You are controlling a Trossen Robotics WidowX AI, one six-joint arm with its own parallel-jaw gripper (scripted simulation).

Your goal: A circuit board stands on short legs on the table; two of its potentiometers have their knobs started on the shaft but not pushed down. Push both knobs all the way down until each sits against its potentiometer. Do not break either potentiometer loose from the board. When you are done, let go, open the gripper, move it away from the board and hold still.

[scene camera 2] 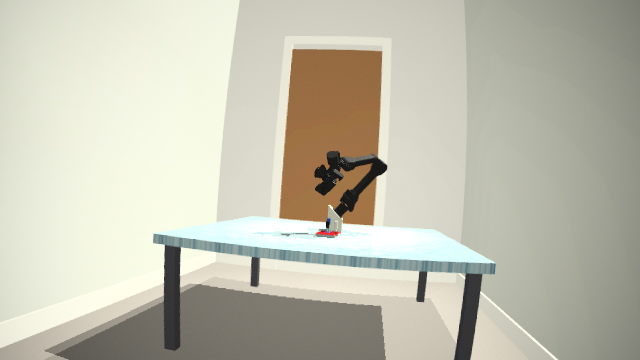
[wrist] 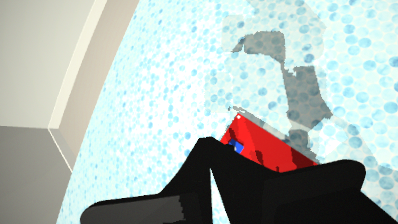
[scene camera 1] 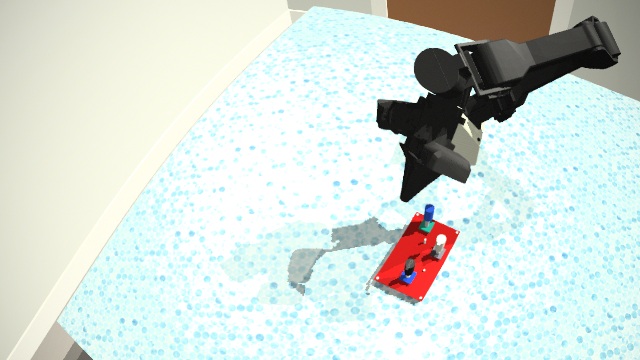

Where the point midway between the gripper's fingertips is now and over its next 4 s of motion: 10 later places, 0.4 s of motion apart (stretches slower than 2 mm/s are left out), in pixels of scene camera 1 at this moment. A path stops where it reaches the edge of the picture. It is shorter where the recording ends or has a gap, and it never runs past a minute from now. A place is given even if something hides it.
My gripper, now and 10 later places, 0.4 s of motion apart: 403, 201; 410, 213; 420, 220; 433, 224; 442, 228; 442, 232; 441, 236; 441, 237; 441, 238; 441, 239; 440, 240
